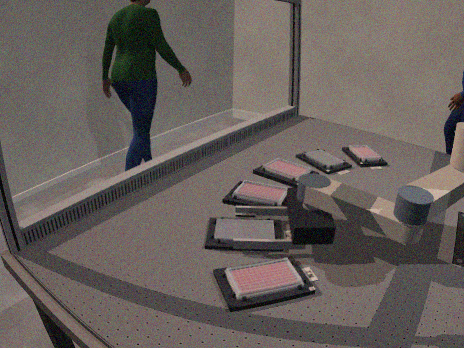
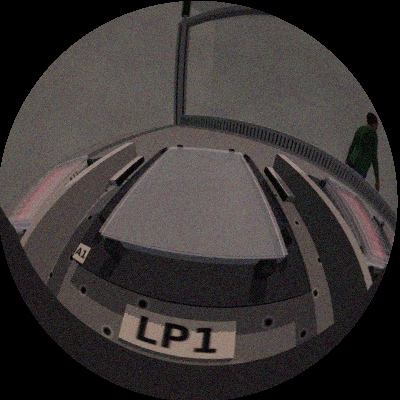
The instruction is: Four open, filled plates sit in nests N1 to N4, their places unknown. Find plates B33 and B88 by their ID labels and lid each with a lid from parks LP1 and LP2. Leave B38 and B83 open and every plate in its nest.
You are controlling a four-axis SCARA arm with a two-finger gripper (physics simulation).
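Frame: origin at the arm's base, x back, y right, z up, level; millimetres.
Seen in the pictures: gripper, fingertip midpoint: (image 1: 234, 225) (image 2: 203, 152).
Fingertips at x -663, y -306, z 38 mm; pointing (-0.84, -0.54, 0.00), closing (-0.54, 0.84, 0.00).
Offsets run from my fingertips to a thing's top centre. Level surfaces: height alone.
My gripper (image 1: 247, 227) (image 2: 203, 152) is open and empty, its fingers low over the two long sides of a grey lid {dx +20, dy +12, dz -8 mm} (image 1: 242, 229) (image 2: 195, 205) with gaps between. The lid lies flat in the black nest labelled LP1 {dx +20, dy +12, dz -5 mm} (image 2: 200, 285). A pink-filled plate {dx +147, dy -115, dz +1 mm} (image 1: 265, 277) (image 2: 50, 192) sits in the nearest nest. Another {dx -44, dy +185, dz +1 mm} (image 1: 260, 191) (image 2: 360, 215) sits on LP1's other side. Farther back are a pink plate {dx -63, dy +364, dz +1 mm} (image 1: 285, 170), a second grey lid {dx -7, dy +533, dz -8 mm} (image 1: 324, 159) in its nest and a last pink plate {dx +102, dy +679, dz +1 mm} (image 1: 366, 151). No plate ID is readable.
The nests form an arc on the perforated table {dz -25 mm} (image 1: 150, 240). The blue-capped arm (image 1: 414, 205) reaches in from the right. A slotted rail (image 1: 165, 165) (image 2: 270, 137) runs along the table's edge. A person in green (image 1: 135, 45) (image 2: 364, 147) is beyond it.
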